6 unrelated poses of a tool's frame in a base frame.
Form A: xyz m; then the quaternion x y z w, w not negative.
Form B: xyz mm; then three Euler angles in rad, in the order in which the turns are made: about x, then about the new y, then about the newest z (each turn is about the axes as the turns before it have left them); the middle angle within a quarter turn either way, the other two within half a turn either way. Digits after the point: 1 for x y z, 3 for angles.
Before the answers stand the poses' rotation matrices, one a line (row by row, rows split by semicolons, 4 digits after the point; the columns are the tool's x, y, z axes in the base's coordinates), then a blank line. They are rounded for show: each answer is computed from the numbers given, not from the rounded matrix.
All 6 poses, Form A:
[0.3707 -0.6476 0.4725 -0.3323 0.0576 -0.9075 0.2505]
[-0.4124 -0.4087 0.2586 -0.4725 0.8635 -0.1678 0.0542]
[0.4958 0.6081 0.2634 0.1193 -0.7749 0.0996 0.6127]
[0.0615 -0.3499 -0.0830 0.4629 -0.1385 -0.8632 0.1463]
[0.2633 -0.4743 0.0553 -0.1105 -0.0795 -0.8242 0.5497]
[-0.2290 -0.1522 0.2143 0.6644 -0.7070 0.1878 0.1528]
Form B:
-0.6537 0.4164 0.6320; -0.4929 -0.8679 0.0619; 0.5742 -0.2710 0.7725
-0.5476 -0.7978 0.2522; -0.8342 0.4972 -0.2386; 0.0650 -0.3410 -0.9378
-0.2208 -0.3069 -0.9258; -0.0628 0.9517 -0.3005; 0.9733 -0.0082 -0.2294
-0.5286 0.1244 -0.8397; -0.3808 -0.9188 0.1037; -0.7586 0.3746 0.5331
-0.3712 0.9237 0.0947; -0.8886 -0.3830 0.2525; 0.2695 0.0096 0.9629
-0.0704 -0.9970 0.0335; -0.8822 0.0465 -0.4686; 0.4657 -0.0625 -0.8828

[370.7 -647.6 472.5 -0.080 0.684 -2.574]
[-412.4 -408.7 258.6 2.892 0.255 2.172]
[495.8 608.1 263.4 2.223 -1.183 2.194]
[61.5 -349.9 -83.0 -0.192 -0.997 -2.911]
[263.3 -474.3 55.3 -0.256 0.095 -1.953]
[-229.0 -152.2 214.3 2.654 0.033 1.641]

